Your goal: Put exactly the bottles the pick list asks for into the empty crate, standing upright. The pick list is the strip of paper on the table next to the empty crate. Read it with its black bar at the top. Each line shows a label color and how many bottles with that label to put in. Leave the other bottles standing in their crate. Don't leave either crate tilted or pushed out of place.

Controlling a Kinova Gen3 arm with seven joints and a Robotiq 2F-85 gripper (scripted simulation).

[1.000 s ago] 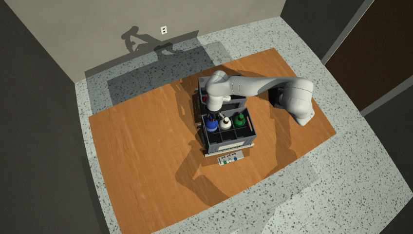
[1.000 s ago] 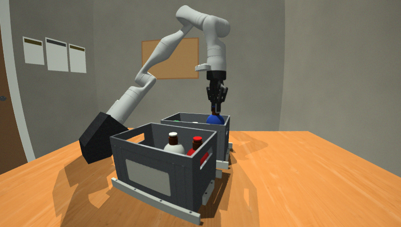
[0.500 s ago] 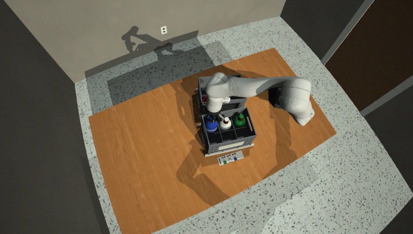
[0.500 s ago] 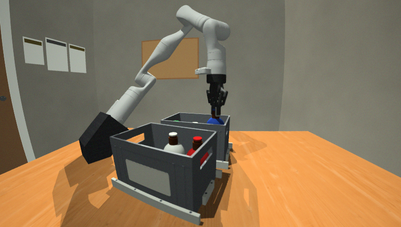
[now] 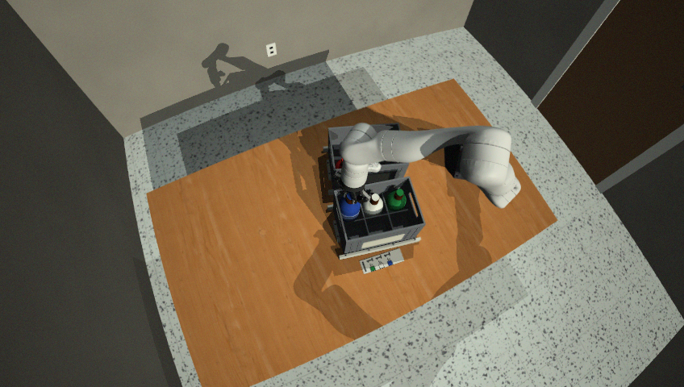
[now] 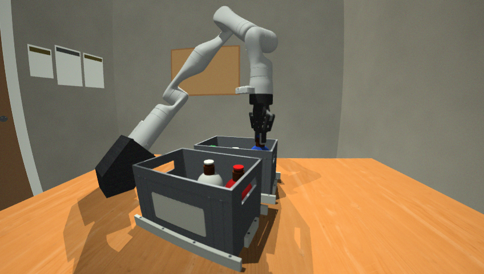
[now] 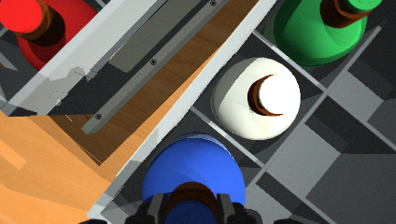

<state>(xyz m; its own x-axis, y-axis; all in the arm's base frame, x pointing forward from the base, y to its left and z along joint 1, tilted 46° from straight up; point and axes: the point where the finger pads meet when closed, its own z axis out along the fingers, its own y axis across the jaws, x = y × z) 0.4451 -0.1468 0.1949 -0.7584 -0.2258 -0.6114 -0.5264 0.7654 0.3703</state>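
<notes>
Now: hand 70 mm above the blue bottle. The rest, counted from my hand: red bottle: 30 mm behind, 160 mm to the right, 120 mm below; then green bottle: 180 mm behind, 20 mm to the left, 120 mm below; then pick list: 70 mm behind, 190 mm to the left, 200 mm below.
</notes>
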